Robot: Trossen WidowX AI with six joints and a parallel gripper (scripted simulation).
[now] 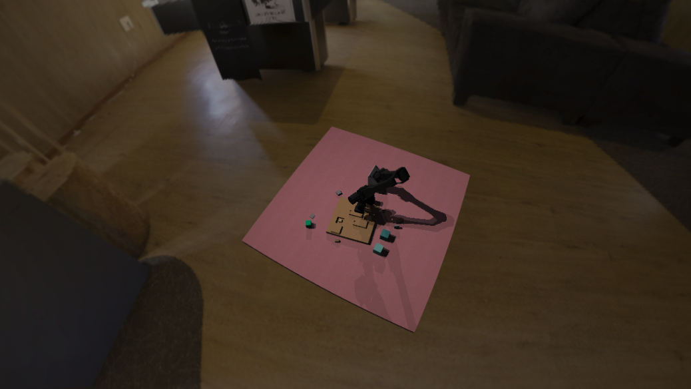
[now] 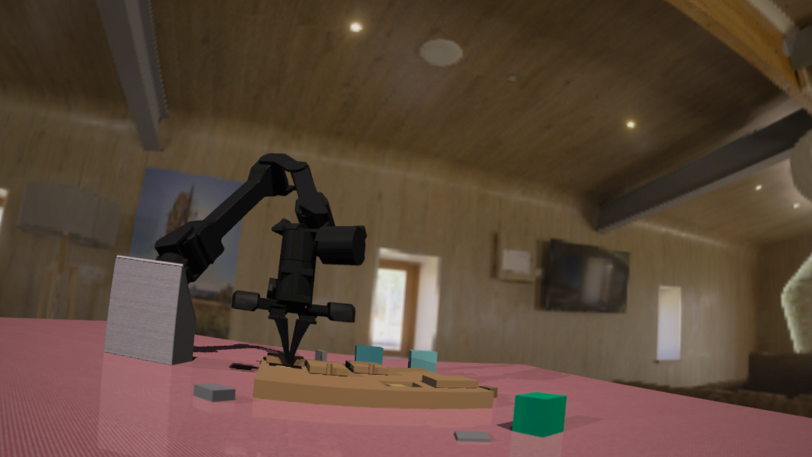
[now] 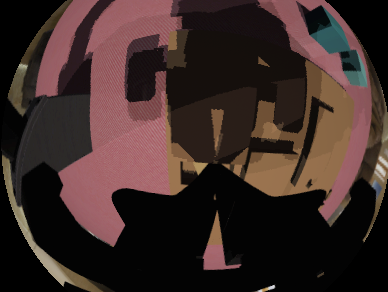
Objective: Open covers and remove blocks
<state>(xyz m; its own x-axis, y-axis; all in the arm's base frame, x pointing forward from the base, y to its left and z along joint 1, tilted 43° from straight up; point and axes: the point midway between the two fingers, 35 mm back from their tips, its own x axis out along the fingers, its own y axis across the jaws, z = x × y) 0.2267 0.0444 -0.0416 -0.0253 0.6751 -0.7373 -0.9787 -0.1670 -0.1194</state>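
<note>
Right now my gripper tip is 110 mm short of the puzzle board, 20 mm to the left of it and 10 mm above it. The rest, counted from my gripper tip: dark teal block 120 mm ahead, 240 mm to the left; then grey piece 20 mm ahead, 280 mm to the left, 10 mm below; then orange piece 40 mm behind, 270 mm to the left, 20 mm below.
</note>
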